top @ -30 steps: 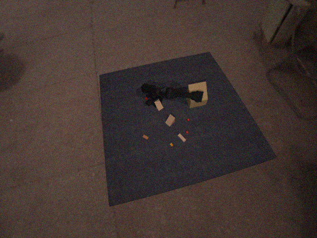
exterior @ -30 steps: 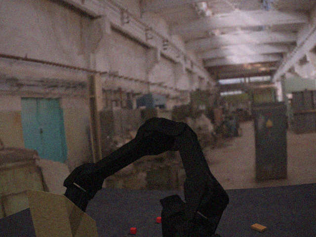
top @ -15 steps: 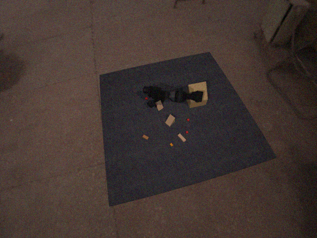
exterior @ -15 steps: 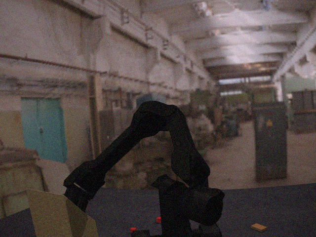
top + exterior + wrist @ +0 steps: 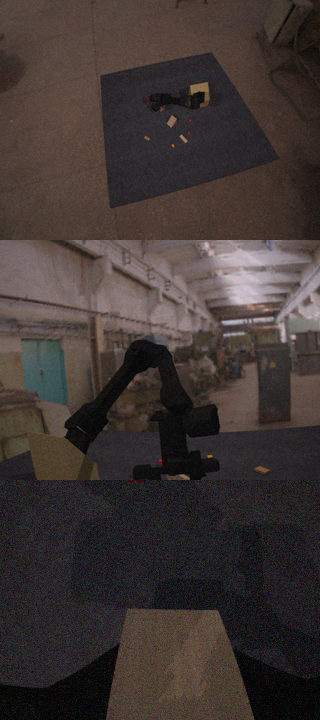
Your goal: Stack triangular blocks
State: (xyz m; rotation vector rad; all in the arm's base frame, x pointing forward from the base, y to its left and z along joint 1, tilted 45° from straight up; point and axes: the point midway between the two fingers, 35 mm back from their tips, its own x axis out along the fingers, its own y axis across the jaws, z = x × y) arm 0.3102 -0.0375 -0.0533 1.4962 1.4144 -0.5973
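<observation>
The wedge lies 170 mm to the left of my gripper tip, 50 mm behind it and 20 mm below it. Also, from my gripper tip: small orange cube 370 mm to the left, 40 mm ahead, 30 mm below; pale rectangular block 340 mm to the left, 60 mm behind, 30 mm below.
</observation>
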